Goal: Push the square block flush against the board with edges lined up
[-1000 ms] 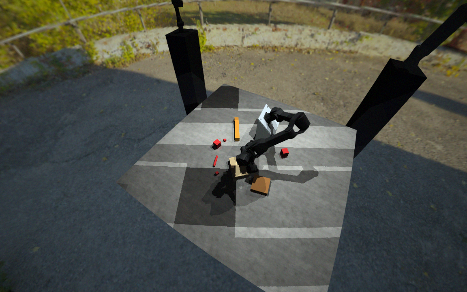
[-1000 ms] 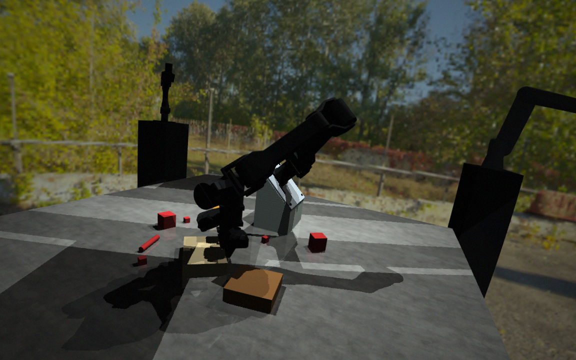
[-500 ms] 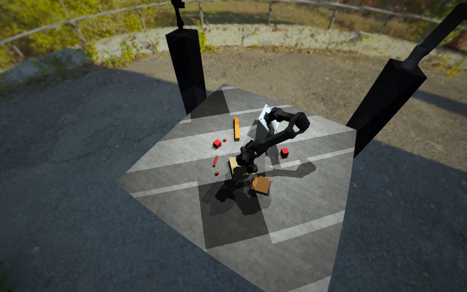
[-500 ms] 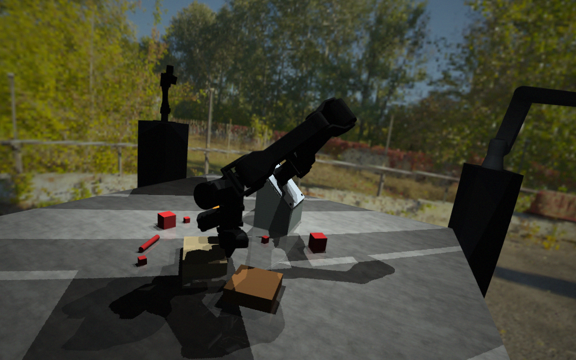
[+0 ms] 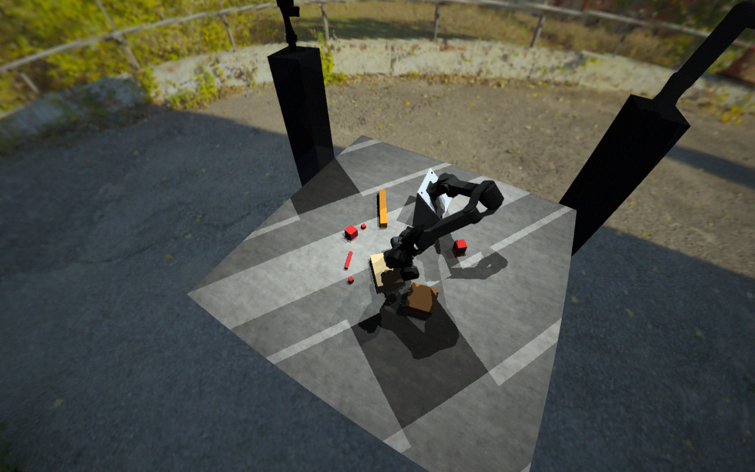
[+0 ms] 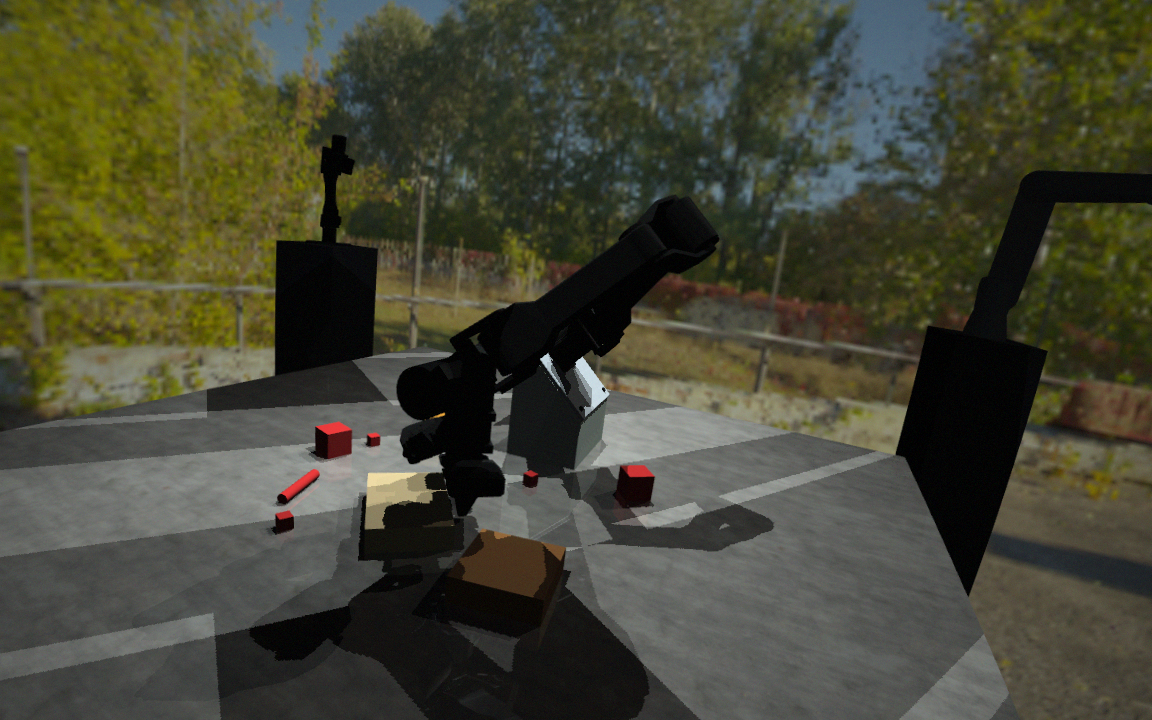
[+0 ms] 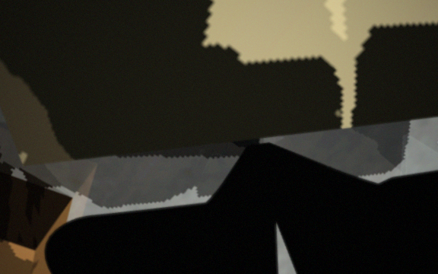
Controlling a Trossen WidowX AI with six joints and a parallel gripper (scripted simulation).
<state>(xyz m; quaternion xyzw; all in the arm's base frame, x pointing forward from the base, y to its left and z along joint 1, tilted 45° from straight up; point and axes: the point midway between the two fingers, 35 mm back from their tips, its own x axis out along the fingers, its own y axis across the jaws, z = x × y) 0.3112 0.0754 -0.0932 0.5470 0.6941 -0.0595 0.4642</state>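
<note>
The tan board lies 40 mm ahead of my gripper tip, 60 mm to the right of it and 10 mm above it. Round my gripper tip: orange bar 280 mm behind, 200 mm to the right, 10 mm above; then brown square block 100 mm ahead, 110 mm to the left, 10 mm above; then red rod 50 mm ahead, 220 mm to the right.
</note>
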